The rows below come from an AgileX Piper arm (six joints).
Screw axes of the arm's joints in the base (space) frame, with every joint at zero. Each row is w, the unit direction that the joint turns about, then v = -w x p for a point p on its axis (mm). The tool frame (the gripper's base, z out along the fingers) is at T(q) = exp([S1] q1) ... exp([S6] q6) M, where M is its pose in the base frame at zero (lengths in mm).
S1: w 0 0 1 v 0.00 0.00 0.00
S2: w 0 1 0 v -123.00 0.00 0.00
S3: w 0 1 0 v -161.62 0.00 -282.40
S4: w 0.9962 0 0.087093 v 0.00 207.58 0.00
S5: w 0 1 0 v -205.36 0.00 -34.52
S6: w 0.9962 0 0.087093 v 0.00 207.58 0.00
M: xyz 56.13 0.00 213.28 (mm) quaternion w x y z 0.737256 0 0.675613 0
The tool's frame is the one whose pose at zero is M.
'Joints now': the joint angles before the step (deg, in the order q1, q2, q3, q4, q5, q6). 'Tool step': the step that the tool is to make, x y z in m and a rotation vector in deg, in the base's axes. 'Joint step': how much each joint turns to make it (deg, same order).
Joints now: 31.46 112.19 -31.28 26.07 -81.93 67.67
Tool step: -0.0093 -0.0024 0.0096 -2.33 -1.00 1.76
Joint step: -0.02 -3.10 2.34 -2.02 0.18 -2.30
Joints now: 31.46 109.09 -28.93 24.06 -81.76 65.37
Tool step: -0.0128 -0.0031 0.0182 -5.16 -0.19 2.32
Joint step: 0.00 -6.53 2.74 -2.45 4.41 -5.91
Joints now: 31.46 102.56 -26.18 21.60 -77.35 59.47
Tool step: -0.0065 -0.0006 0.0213 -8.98 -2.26 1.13
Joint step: 0.00 -6.24 0.44 -1.48 5.22 -10.72
